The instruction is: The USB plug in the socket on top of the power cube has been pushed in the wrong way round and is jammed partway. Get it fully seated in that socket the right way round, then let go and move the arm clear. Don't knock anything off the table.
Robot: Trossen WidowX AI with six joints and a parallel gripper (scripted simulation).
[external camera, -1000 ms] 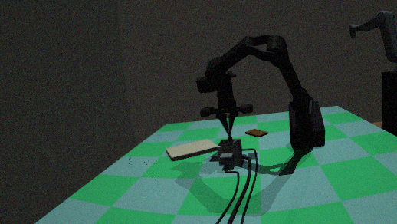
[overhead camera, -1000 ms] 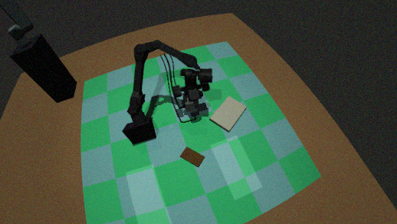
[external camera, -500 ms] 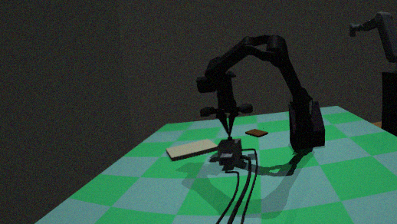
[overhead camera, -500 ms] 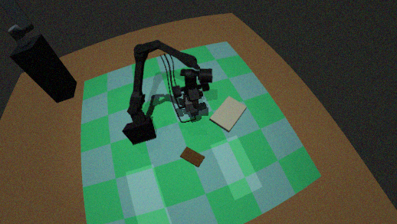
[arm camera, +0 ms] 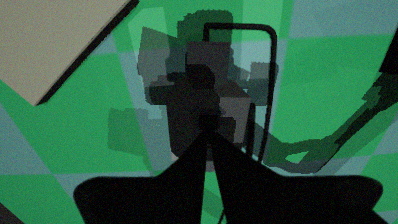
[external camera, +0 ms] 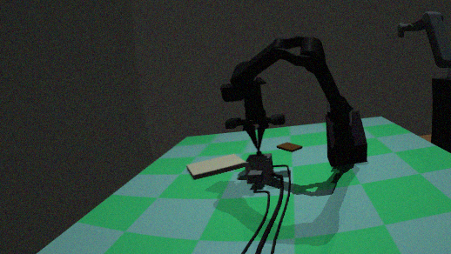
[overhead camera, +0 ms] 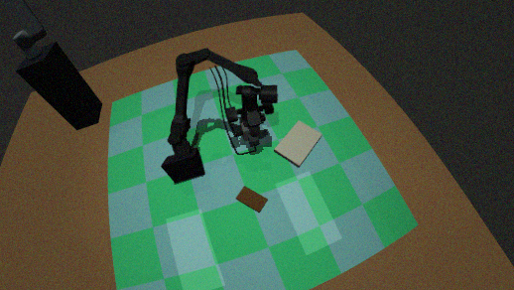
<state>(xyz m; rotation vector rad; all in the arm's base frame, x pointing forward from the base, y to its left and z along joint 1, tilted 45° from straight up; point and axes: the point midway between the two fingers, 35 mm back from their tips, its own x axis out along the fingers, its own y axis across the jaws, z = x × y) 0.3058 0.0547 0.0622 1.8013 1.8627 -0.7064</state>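
Now: the USB plug 2 cm below my gripper tip. From my gripper tip the other things lie so: small brown block: 8 cm behind, 30 cm to the right, 10 cm below.
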